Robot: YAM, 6 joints.
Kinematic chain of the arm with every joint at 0, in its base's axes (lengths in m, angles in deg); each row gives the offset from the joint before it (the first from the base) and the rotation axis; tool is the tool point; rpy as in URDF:
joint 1: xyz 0 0 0.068 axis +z
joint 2: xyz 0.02 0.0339 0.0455 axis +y
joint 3: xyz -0.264 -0.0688 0 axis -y
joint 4: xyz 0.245 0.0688 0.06 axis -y
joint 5: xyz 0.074 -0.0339 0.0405 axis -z
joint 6: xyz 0.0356 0 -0.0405 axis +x
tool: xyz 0 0 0 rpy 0 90 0
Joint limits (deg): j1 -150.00..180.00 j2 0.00..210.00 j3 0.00..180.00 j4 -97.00..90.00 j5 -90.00..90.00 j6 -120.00..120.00
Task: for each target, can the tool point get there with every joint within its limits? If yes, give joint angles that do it. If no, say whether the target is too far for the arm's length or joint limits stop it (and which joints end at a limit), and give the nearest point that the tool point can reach.
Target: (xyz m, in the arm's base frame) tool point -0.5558 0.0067 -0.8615
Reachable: no: too far | nearest point -0.3725 0.0045 -0.3585 | short by 0.535 m
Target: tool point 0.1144 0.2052 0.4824
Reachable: yes | joints 58.24 75.51 103.60 -58.73 -17.56 67.97
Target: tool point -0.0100 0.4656 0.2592
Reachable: yes | joints 92.55 120.70 109.04 -45.40 17.53 -52.68
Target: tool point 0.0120 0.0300 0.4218
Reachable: yes | joints -22.86 27.67 72.97 -65.47 -65.22 -80.56
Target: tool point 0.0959 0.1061 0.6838
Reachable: yes | joints 49.53 85.21 123.30 57.61 6.58 -2.47
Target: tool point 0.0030 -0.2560 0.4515
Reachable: yes | joints -89.42 66.28 61.20 37.19 -0.60 -94.90
